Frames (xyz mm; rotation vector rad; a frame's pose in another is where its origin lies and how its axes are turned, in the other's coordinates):
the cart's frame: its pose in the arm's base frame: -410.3 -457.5 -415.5 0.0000 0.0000 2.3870
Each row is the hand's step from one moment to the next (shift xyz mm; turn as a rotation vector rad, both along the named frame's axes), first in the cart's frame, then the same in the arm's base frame.
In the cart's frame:
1: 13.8 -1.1 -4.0 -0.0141 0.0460 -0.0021
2: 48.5 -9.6 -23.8 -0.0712 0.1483 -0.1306
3: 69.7 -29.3 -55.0 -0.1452 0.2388 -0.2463
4: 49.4 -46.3 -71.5 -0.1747 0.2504 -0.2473
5: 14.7 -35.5 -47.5 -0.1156 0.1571 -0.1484
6: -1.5 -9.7 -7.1 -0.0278 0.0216 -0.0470
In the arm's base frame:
1: -9.3 10.3 -4.0 -0.0212 -0.0432 -0.0021
2: -28.8 40.2 -23.8 -0.0497 -0.1568 -0.1306
3: -30.7 69.1 -55.0 -0.0578 -0.2734 -0.2463
4: -4.3 67.6 -71.5 -0.0442 -0.3021 -0.2473
5: 13.6 35.9 -47.5 -0.0234 -0.1936 -0.1484
6: 7.7 6.0 -7.1 0.0055 -0.0348 -0.0470

